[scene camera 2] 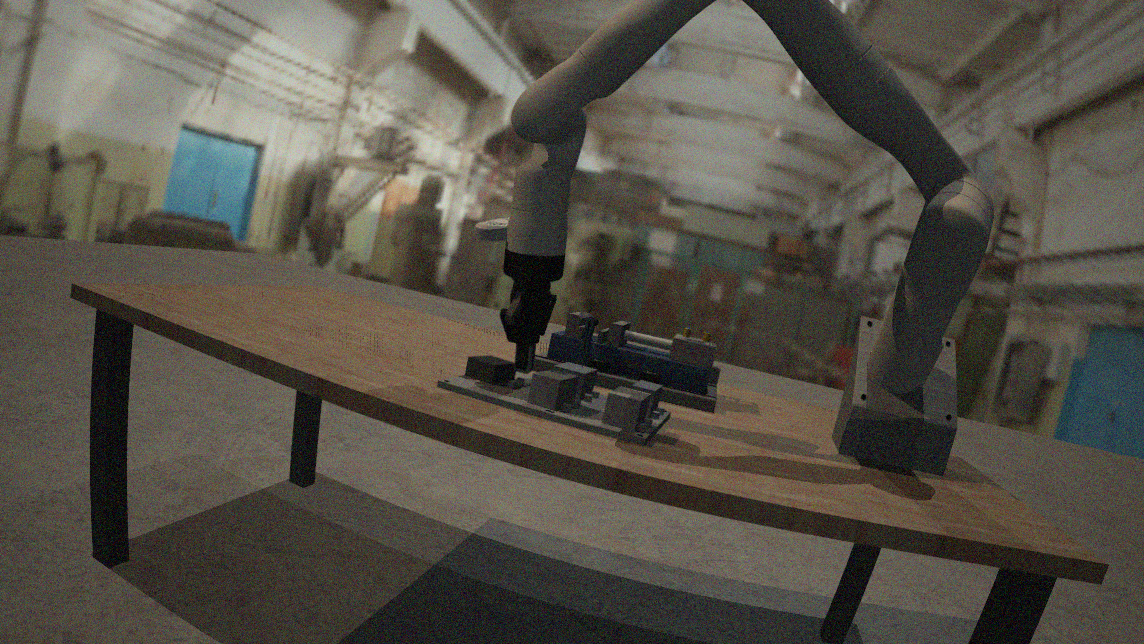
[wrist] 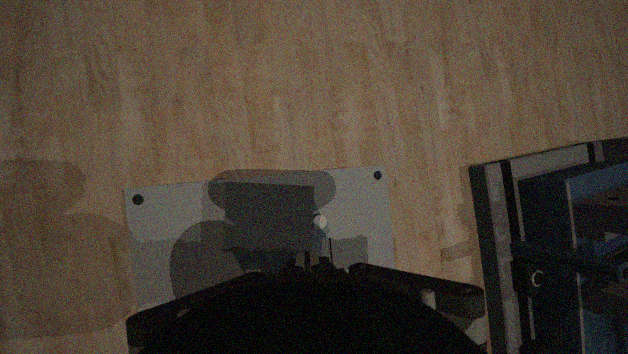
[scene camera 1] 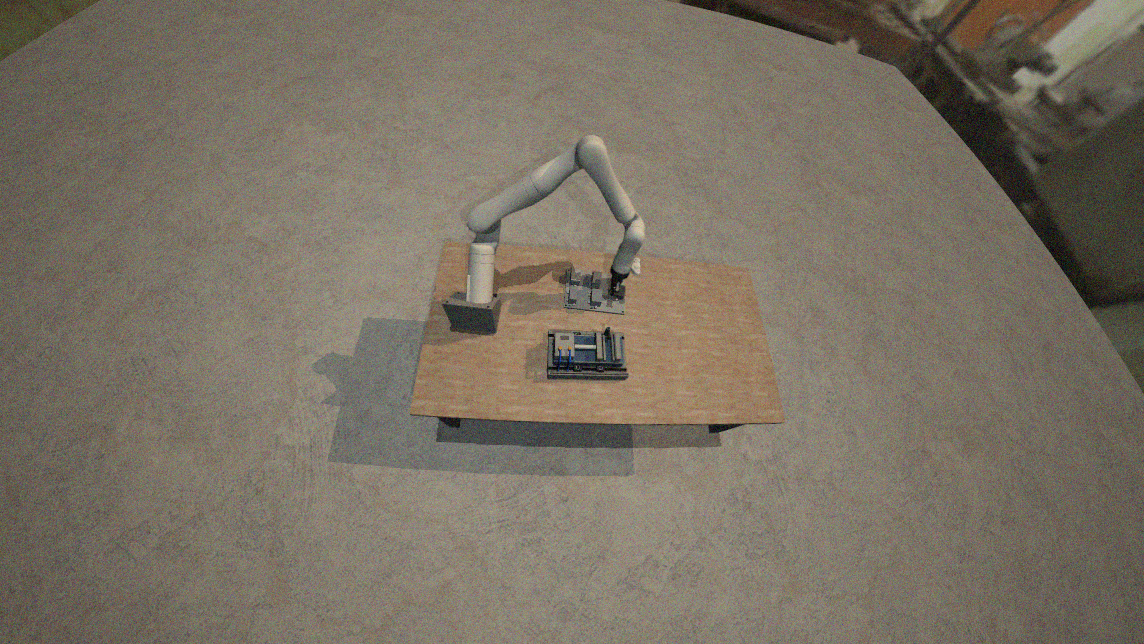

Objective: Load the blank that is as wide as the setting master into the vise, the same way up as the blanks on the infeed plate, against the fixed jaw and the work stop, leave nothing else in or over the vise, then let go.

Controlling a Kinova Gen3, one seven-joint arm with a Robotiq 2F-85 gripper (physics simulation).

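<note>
A grey infeed plate lies on the wooden table. Two lighter grey blanks stand on it. A darker grey block sits at the plate's end. My gripper is shut and empty. It hangs low, right beside the dark block; its closed fingertips sit at the block's near edge in the wrist view. The blue vise stands beyond the plate, apart from the gripper.
The robot's base stands at the table's edge, on the far side of the plate from the gripper. The table has bare wood around the plate and vise.
</note>
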